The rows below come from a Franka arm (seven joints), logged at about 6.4 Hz.
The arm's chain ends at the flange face. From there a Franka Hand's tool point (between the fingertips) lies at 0.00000 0.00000 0.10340 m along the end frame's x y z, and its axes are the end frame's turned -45 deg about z.
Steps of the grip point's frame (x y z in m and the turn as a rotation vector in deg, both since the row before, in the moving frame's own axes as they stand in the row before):
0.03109, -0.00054, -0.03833, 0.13, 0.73, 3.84
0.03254, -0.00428, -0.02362, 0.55, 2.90, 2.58
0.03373, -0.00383, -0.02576, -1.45, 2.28, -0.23
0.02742, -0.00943, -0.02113, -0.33, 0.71, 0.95
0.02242, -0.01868, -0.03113, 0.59, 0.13, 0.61
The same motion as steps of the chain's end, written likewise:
0.02080, -0.02129, -0.03832, 0.61, 0.42, 3.84
0.01689, -0.02170, -0.02348, 2.44, 1.66, 2.58
0.01639, -0.02549, -0.02565, 0.59, 2.64, -0.23
0.01139, -0.02558, -0.02112, 0.27, 0.74, 0.95
0.00323, -0.02814, -0.03112, 0.51, -0.33, 0.61

